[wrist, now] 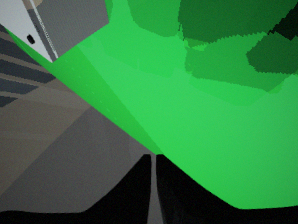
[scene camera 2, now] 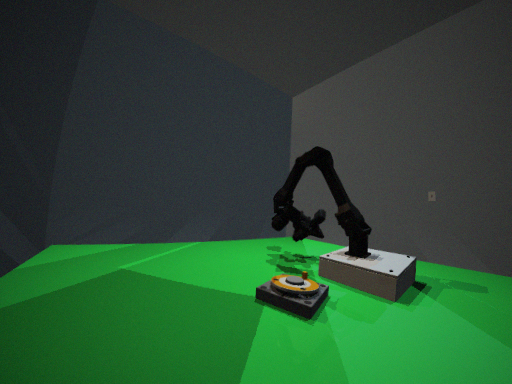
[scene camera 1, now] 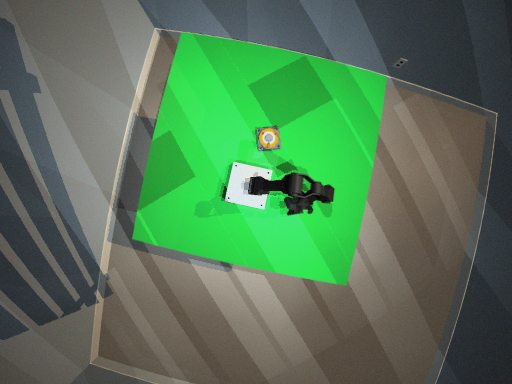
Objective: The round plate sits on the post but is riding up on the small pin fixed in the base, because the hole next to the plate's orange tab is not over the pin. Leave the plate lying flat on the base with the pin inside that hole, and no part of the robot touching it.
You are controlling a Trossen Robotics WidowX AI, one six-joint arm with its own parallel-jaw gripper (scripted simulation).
Labels:
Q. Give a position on a dark square base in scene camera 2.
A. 306,305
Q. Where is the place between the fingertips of my gripper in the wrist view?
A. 153,161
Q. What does my gripper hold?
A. Nothing.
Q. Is my gripper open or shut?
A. Shut.

